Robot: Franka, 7 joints.
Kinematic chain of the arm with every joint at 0, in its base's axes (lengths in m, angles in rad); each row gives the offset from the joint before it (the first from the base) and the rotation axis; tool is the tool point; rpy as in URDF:
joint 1: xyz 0 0 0.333 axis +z
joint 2: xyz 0 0 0 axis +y
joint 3: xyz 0 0 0.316 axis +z
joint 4: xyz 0.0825 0 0 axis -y
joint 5: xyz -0.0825 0 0.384 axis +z
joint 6: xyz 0 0 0 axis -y
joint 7: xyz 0.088 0 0 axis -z
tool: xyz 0 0 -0.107 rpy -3.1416 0 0
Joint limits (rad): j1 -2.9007..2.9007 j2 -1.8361..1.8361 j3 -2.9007..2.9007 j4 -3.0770..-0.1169 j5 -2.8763..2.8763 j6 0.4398..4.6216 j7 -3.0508..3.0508
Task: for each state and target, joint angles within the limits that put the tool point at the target. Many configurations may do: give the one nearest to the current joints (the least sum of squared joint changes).
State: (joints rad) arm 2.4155 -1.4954 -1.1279 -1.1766 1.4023 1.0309 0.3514
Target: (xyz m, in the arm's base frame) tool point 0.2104 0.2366 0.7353
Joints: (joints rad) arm 2.6306 -1.2025 -0.9946 -1.9195 1.1377 0.8734 0.3514
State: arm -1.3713 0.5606 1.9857 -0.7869 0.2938 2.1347 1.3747
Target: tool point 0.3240 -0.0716 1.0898
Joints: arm -1.4081 0.4623 2.1635 -0.6877 0.3170 2.0630 1.3747
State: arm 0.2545 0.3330 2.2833 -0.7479 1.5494 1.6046 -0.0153
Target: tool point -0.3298 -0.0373 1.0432
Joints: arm 0.4686 0.0814 2.5288 -0.8246 1.5134 1.4463 -0.0153
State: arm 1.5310 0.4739 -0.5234 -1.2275 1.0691 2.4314 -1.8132
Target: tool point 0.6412 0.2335 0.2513
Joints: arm 1.0215 0.7734 -0.7760 -1.7258 1.0641 2.4181 -1.8132
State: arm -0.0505 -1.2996 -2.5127 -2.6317 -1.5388 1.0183 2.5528
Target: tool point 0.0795 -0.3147 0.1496
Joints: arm 0.2094 -1.4759 -1.7204 -2.6669 -1.5360 1.2110 2.5528
